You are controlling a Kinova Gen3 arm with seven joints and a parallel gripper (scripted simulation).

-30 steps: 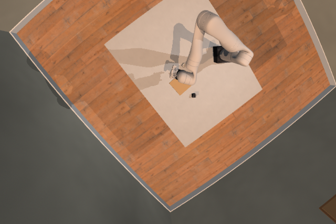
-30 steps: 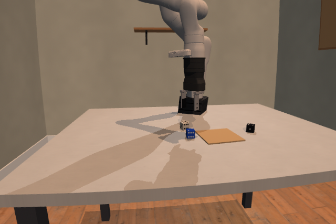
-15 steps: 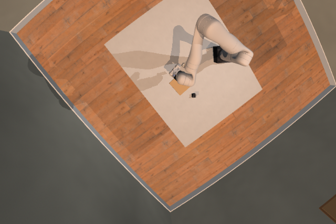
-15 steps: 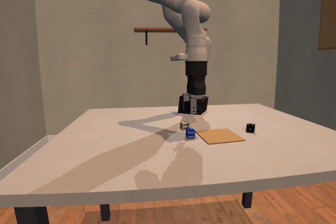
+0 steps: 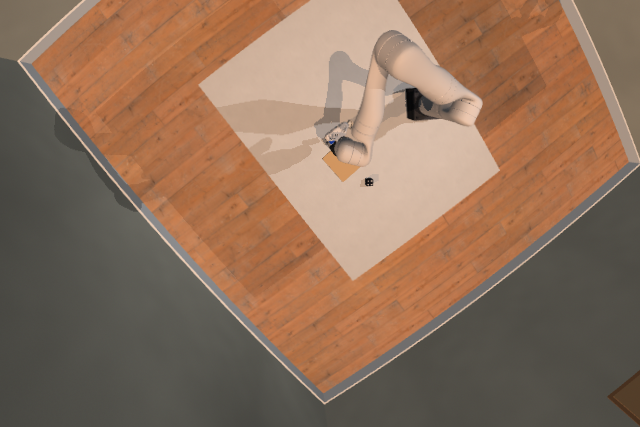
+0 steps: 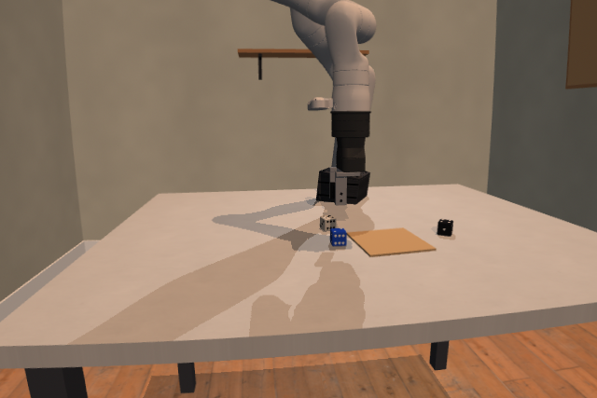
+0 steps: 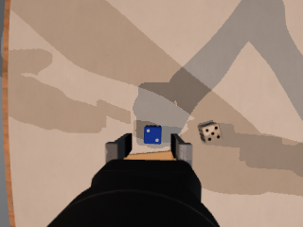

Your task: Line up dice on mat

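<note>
Now: the blue die 9 cm below my hand. From my hand the other things lie so: white die (10 cm behind, 9 cm below, 1 cm to the left); mat (11 cm to the left, 11 cm below, 1 cm ahead).
</note>
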